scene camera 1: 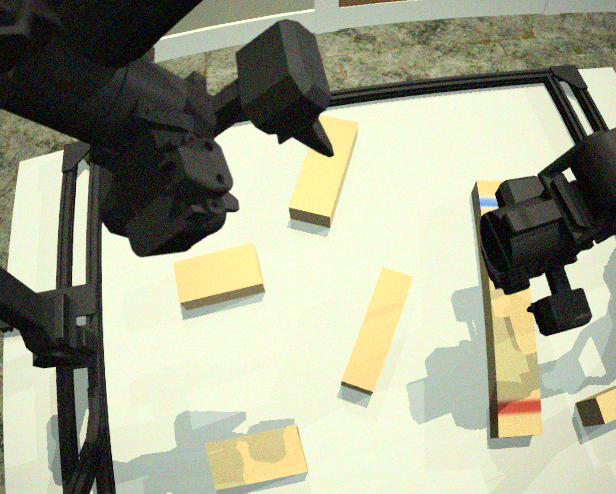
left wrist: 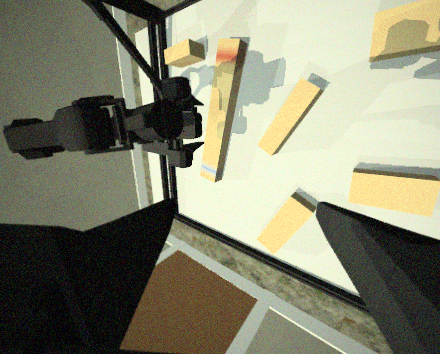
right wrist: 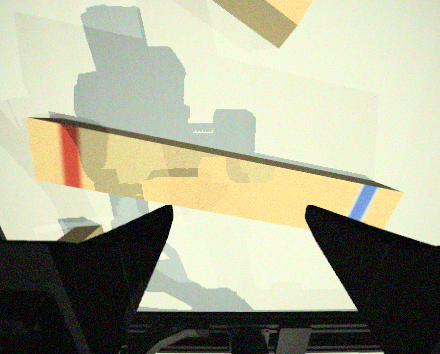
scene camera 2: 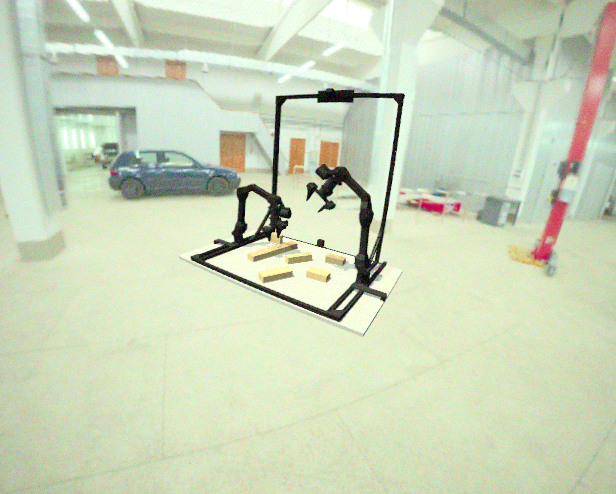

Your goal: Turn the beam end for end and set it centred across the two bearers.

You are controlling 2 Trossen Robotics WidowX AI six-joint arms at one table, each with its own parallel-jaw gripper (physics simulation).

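Frame: origin at the left arm's base, x ahead, y left, z up, level; millimetres.
Seen in the pictures: left gripper, fingertip midpoint: (scene camera 1: 281,179) (left wrist: 245,206) (scene camera 2: 312,206); right gripper, fingertip midpoint: (left wrist: 203,124) (right wrist: 238,211) (scene camera 2: 273,239); left arm's base at its link origin: (scene camera 1: 76,347) (scene camera 2: 362,282); right arm's base at its link origin: (right wrist: 248,339) (scene camera 2: 238,242).
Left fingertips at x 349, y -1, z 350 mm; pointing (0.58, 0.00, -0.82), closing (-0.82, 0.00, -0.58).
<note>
Pixels of each thing's middle, then the offset from my left fingertips to it.
- long beam at the middle of its body: (right wrist: 221,180) (scene camera 1: 507,302) (left wrist: 220,119) (scene camera 2: 273,250) 286 mm ahead, 44 mm right, 350 mm down
- upper block at the middle of its body: (scene camera 1: 219,277) (left wrist: 388,189) (scene camera 2: 318,274) 115 mm back, 75 mm left, 350 mm down
- lower block at the middle of its body: (scene camera 1: 257,457) (left wrist: 420,28) (scene camera 2: 335,259) 97 mm back, 187 mm right, 350 mm down
- thick block at the middle of its body: (scene camera 1: 325,168) (left wrist: 283,224) (scene camera 2: 275,274) 68 mm ahead, 223 mm left, 350 mm down
- narrow block at the middle of its body: (scene camera 1: 377,331) (left wrist: 288,120) (scene camera 2: 298,258) 90 mm ahead, 45 mm right, 347 mm down
- small block at the middle of its body: (left wrist: 184,54) (scene camera 2: 275,238) 412 mm ahead, 225 mm right, 338 mm down
The long beam (scene camera 1: 516,334) (scene camera 2: 272,251) (left wrist: 222,95) (right wrist: 215,180) lies flat on the table, its blue band toward the top and red band toward the bottom in scene camera 1. Two similar short blocks, possibly the bearers, lie apart at the left of scene camera 1: the upper block (scene camera 1: 218,275) (scene camera 2: 317,274) (left wrist: 392,192) and the lower block (scene camera 1: 262,457) (scene camera 2: 335,259) (left wrist: 410,30). My right gripper (scene camera 2: 277,234) (left wrist: 203,124) (right wrist: 238,211) is open and empty above the beam. My left gripper (scene camera 2: 314,204) (left wrist: 245,206) is open and empty, high above the table.
A thick block (scene camera 1: 323,177) (scene camera 2: 275,274) (left wrist: 287,222) lies at the upper middle of scene camera 1. A narrow block (scene camera 1: 377,329) (left wrist: 290,117) lies between it and the beam's red end. A small block (scene camera 1: 606,406) (left wrist: 185,52) lies beside that end. A black frame (scene camera 1: 452,84) edges the table.
</note>
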